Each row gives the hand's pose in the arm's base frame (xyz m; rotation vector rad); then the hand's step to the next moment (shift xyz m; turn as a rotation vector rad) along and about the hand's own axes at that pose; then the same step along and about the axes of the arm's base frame.
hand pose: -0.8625 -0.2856 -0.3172 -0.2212 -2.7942 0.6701
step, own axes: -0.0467 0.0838 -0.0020 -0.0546 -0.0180 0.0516
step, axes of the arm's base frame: 0.0524 0.0651 -0.0471 0.0359 -0.0490 -0.0477
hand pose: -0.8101 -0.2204 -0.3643 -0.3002 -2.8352 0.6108
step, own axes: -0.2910 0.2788 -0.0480 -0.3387 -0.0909 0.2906
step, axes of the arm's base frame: 0.3321 0.1958 -0.1269 0.2336 -0.2742 -0.2787
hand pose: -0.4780 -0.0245 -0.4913 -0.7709 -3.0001 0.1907
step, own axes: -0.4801 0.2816 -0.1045 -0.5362 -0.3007 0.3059
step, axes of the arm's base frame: 0.5621 0.0245 0.0645 0.3054 -0.5534 -0.2682
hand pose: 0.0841 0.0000 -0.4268 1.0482 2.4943 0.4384
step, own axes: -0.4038 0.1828 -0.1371 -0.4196 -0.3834 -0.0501
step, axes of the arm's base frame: 0.3044 -0.1905 0.2938 0.0124 -0.5701 -0.0211
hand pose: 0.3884 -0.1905 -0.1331 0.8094 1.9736 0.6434
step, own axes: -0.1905 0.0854 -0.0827 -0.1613 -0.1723 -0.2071
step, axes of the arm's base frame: 0.0287 -0.0968 0.2006 -0.1659 -0.2588 0.0640
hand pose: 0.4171 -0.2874 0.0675 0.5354 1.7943 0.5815
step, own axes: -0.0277 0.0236 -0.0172 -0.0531 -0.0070 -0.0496
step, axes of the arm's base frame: -0.0071 -0.0009 0.0396 -0.0333 -0.0444 0.0475
